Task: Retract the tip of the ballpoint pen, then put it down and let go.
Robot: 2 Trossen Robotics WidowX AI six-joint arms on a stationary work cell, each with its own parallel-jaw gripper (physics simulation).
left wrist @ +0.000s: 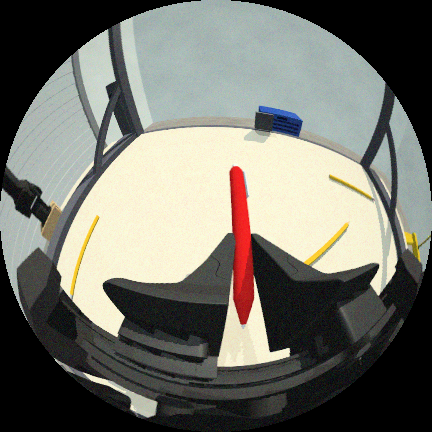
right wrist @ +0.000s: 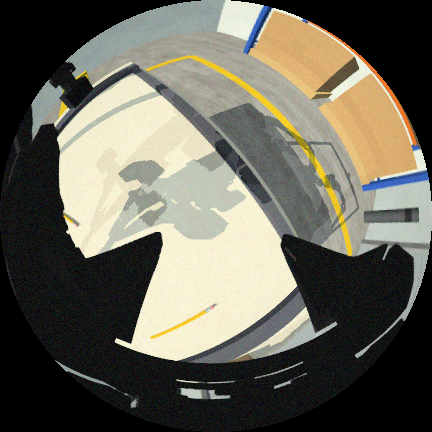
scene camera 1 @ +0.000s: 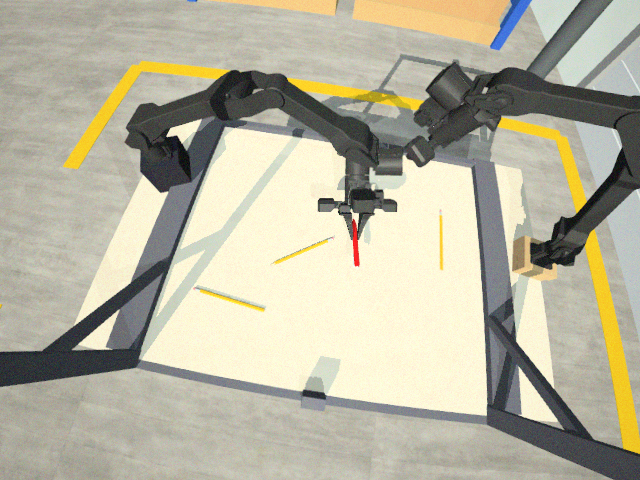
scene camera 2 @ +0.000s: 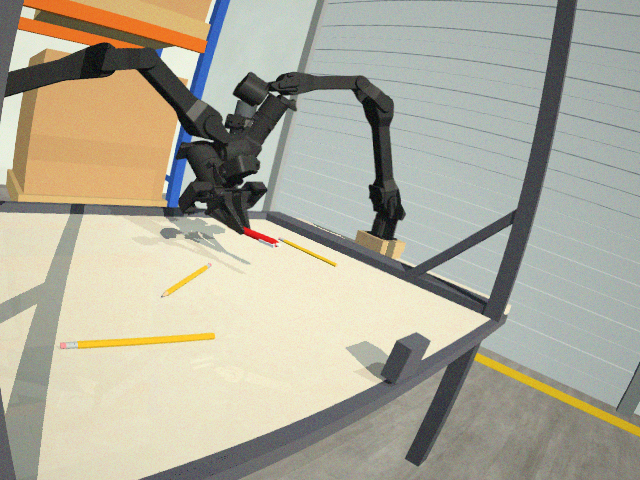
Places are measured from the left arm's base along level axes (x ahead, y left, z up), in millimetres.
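Pixels of known places: left gripper, fingertip midpoint: point(left wrist: 240, 238) point(scene camera 1: 354, 239) point(scene camera 2: 246, 233); right gripper, fingertip midpoint: point(right wrist: 224, 240); left arm's base, origin of the base link: point(scene camera 1: 159, 152); right arm's base, origin of the base link: point(left wrist: 45, 215) point(scene camera 1: 540, 256) point(scene camera 2: 382, 236).
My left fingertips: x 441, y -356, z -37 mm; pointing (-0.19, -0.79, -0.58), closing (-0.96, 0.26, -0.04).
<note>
For each thing: its top centre in the pictures, then the offset to it from my left fingertips. Level surfaces: height alone.
- red ballpoint pen, middle of its top: point(left wrist: 243, 220) point(scene camera 2: 250, 228) point(scene camera 1: 355, 241) dx -3, dy -7, dz +11 mm
- tabletop, its level: dz -69 mm
- yellow pencil, middle of its top: point(left wrist: 327, 244) point(scene camera 2: 188, 276) point(scene camera 1: 301, 251) dx -130, dy +25, dz -61 mm
- third pencil, middle of its top: point(left wrist: 78, 258) point(scene camera 2: 306, 249) point(right wrist: 177, 326) point(scene camera 1: 441, 238) dx +267, dy -37, dz -62 mm
- dark block, middle of its top: point(scene camera 2: 413, 339) point(scene camera 1: 313, 402) point(left wrist: 264, 112) dx -192, dy -319, dz -12 mm
The red ballpoint pen point(scene camera 1: 356, 255) point(scene camera 2: 260, 236) point(left wrist: 241, 215) is held above the tabletop point(scene camera 1: 392, 330) point(scene camera 2: 289, 382). My left gripper point(scene camera 1: 355, 237) point(scene camera 2: 242, 230) point(left wrist: 240, 238) is shut on the pen's barrel. In the left wrist view the cone end points back between the fingers, with a tiny pale tip at its end. The pen's far end, with a pale clip along its side, points away from the gripper; little of the button shows. My right gripper point(right wrist: 224, 240) is open and empty, raised near the table's back edge. The pen does not show in the right wrist view.
One yellow pencil point(scene camera 1: 303, 250) point(scene camera 2: 186, 280) lies left of the pen in scene camera 1, another pencil point(scene camera 1: 230, 299) point(scene camera 2: 144, 341) at lower left, and a third pencil point(scene camera 1: 440, 242) point(scene camera 2: 308, 252) point(right wrist: 180, 324) at right. A dark block point(scene camera 1: 313, 399) point(scene camera 2: 405, 358) stands on the frame edge.
</note>
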